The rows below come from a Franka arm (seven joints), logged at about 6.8 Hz.
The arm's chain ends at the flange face. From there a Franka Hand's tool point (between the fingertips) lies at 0.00 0.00 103.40 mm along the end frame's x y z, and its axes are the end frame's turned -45 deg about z.
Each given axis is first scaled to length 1.
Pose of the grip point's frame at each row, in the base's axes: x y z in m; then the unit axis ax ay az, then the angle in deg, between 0 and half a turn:
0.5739 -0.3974 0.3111 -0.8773 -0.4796 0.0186 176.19
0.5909 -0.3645 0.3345 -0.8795 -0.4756 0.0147 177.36
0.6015 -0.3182 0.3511 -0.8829 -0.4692 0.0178 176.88
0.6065 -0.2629 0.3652 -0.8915 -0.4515 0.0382 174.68
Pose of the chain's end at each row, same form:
0.5806 -0.4016 0.4142 -0.9938 -0.1073 0.0299 177.30
0.5958 -0.3672 0.4377 -0.9944 -0.1028 0.0224 178.21
0.6074 -0.3214 0.4543 -0.9951 -0.0956 0.0269 177.90
0.6179 -0.2679 0.4679 -0.9957 -0.0759 0.0530 176.76

